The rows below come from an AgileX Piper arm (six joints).
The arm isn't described. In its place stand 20 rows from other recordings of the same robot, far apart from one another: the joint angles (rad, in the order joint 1, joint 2, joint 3, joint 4, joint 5, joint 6), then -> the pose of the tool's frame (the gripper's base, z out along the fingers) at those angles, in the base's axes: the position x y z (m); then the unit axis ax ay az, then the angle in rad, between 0 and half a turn.
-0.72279, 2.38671, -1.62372, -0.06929, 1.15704, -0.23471 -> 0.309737, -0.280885, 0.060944, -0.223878, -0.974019, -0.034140, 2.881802
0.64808, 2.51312, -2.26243, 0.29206, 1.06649, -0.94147 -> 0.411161, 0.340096, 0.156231, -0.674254, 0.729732, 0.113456, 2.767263
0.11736, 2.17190, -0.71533, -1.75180, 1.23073, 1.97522 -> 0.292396, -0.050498, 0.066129, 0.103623, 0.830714, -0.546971, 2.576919
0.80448, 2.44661, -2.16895, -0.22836, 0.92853, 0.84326 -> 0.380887, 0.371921, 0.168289, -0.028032, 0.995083, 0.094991, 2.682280
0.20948, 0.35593, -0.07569, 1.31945, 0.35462, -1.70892 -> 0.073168, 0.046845, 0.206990, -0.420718, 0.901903, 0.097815, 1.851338
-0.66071, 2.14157, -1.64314, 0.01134, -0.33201, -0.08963 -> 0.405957, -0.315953, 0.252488, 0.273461, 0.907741, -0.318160, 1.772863
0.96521, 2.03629, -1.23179, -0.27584, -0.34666, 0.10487 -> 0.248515, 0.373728, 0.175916, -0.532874, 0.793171, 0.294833, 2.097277
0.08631, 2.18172, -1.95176, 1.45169, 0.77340, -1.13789 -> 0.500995, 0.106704, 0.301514, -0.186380, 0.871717, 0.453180, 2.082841
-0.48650, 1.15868, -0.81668, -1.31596, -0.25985, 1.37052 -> 0.237808, -0.100181, 0.338836, 0.169544, 0.984246, -0.050154, 1.755734
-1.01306, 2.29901, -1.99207, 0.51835, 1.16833, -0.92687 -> 0.292006, -0.389729, 0.196122, 0.123814, 0.990018, 0.067341, 2.633943
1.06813, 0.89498, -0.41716, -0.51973, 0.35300, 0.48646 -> 0.091867, 0.134669, 0.234576, -0.470748, 0.867870, 0.158739, 2.314474
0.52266, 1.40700, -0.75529, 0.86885, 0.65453, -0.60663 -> 0.202017, 0.165202, 0.223496, -0.241657, 0.920069, 0.308343, 2.796639
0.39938, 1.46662, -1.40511, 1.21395, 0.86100, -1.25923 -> 0.268789, 0.183645, 0.413726, -0.500957, 0.756856, 0.419776, 2.111930
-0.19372, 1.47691, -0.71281, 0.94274, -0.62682, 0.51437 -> 0.284408, -0.099811, 0.246136, 0.804827, 0.560039, 0.196493, 1.863330
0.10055, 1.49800, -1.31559, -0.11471, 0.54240, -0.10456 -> 0.341637, 0.029064, 0.351648, -0.136155, 0.989143, -0.055301, 2.210279
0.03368, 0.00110, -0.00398, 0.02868, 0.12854, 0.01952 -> 0.056285, 0.002231, 0.202886, 0.005369, 0.999142, 0.041074, 1.610956
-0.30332, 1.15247, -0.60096, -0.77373, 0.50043, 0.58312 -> 0.193225, -0.092446, 0.240429, 0.149909, 0.958517, -0.242431, 2.507994
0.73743, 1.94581, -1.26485, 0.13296, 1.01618, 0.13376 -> 0.256857, 0.247180, 0.159199, 0.262331, -0.964047, -0.042366, 3.059094
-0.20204, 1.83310, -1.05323, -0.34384, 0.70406, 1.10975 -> 0.324680, -0.086776, 0.155548, 0.507612, 0.858538, -0.072407, 2.880227
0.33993, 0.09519, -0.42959, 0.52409, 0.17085, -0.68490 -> 0.025369, 0.017185, 0.335430, -0.301116, 0.941045, 0.154152, 1.316916
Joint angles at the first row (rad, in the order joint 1, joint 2, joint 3, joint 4, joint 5, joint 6):
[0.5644 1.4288 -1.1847 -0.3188 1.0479 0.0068]
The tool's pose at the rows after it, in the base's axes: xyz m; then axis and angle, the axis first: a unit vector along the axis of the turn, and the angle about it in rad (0 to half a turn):
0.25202, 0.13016, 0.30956, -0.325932, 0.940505, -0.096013, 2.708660
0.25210, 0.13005, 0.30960, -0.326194, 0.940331, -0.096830, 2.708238
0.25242, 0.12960, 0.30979, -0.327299, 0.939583, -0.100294, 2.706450
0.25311, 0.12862, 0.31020, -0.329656, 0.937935, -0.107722, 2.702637
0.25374, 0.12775, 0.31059, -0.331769, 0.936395, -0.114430, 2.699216
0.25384, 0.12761, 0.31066, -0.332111, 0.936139, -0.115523, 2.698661
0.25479, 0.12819, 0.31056, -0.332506, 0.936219, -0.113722, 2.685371
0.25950, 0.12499, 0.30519, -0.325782, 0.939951, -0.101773, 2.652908
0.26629, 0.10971, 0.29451, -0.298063, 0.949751, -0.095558, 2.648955
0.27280, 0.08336, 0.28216, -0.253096, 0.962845, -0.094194, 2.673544
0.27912, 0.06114, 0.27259, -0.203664, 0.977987, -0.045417, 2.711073
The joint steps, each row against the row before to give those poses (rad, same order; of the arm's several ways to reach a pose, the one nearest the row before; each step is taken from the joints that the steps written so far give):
[0.0000 0.0000 0.0000 -0.0018 0.0000 0.0000]
[0.0000 0.0000 0.0000 -0.0018 0.0000 0.0000]
[0.0000 0.0000 0.0000 -0.0074 0.0000 0.0000]
[0.0000 0.0000 0.0000 -0.0160 0.0000 0.0000]
[0.0000 0.0000 0.0000 -0.0145 0.0000 0.0000]
[0.0000 0.0000 0.0000 -0.0024 0.0000 0.0000]
[-0.0006 0.0000 0.0022 -0.0015 -0.0159 0.0025]
[-0.0259 0.0000 0.0249 0.0148 -0.0672 0.0000]
[-0.0665 0.0000 0.0426 0.0195 -0.0594 0.0008]
[-0.1025 0.0000 0.0454 0.0286 -0.0370 -0.0101]
[-0.1199 0.0130 0.0150 0.1612 -0.0207 -0.0914]

